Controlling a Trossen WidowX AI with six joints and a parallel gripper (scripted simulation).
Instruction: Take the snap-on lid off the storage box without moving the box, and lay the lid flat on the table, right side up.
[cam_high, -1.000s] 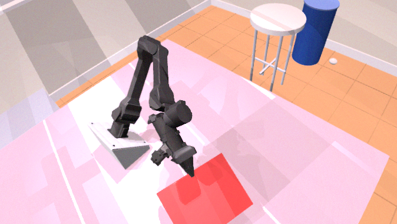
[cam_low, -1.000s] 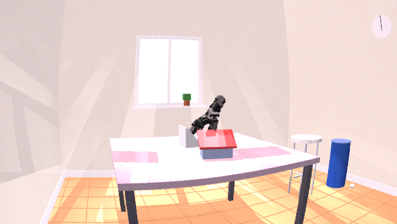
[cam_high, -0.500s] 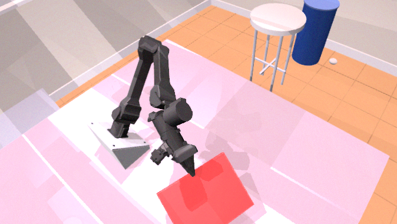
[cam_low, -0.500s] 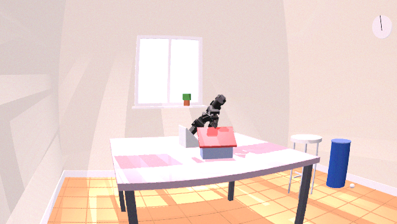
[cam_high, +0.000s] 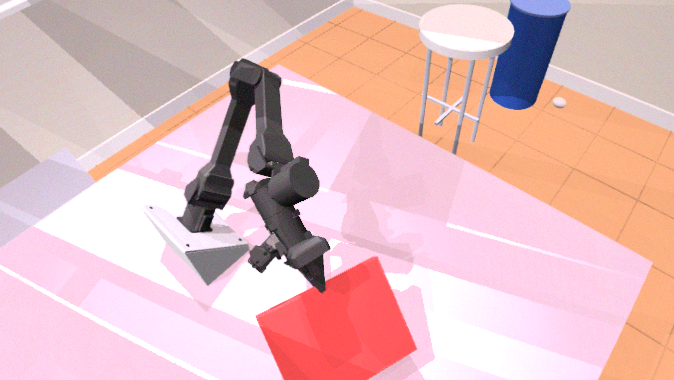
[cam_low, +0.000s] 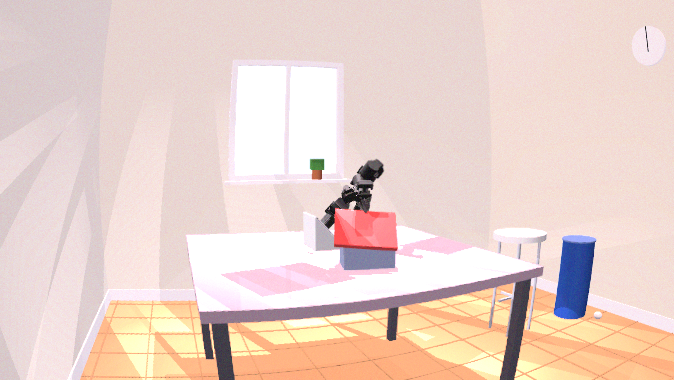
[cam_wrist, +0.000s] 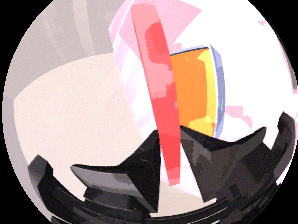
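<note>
My gripper tip is 60 mm short of the red lid, 40 mm above it and 20 mm to the left of it. From my gripper tip the other things lie so: grey-blue storage box (150 mm below, 50 mm ahead, 10 mm to the right).
</note>
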